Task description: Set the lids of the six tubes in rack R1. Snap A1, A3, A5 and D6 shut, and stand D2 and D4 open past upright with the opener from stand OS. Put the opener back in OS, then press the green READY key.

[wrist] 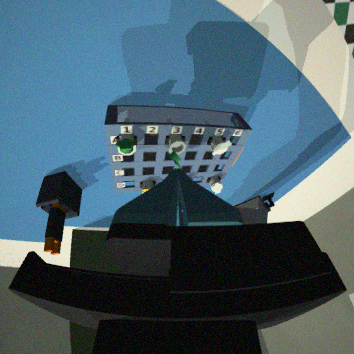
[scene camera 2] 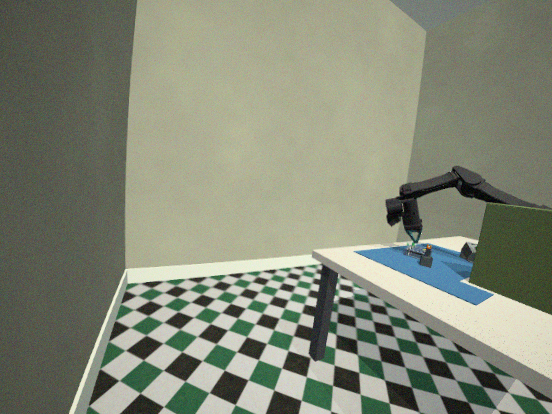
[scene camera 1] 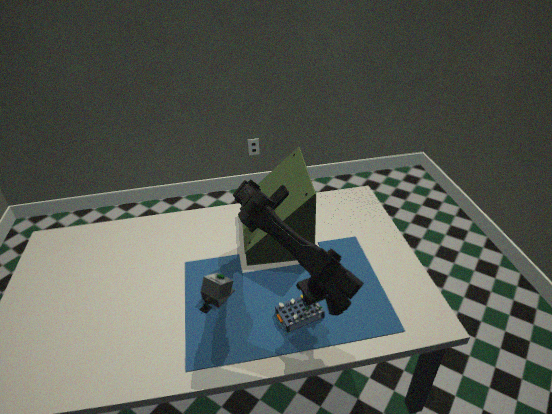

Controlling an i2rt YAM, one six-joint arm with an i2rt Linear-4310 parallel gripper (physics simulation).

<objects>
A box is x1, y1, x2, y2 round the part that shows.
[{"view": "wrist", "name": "gripper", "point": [177, 174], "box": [8, 168, 345, 353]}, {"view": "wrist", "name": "black and orange opener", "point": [54, 228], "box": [43, 202, 64, 253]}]
</objects>
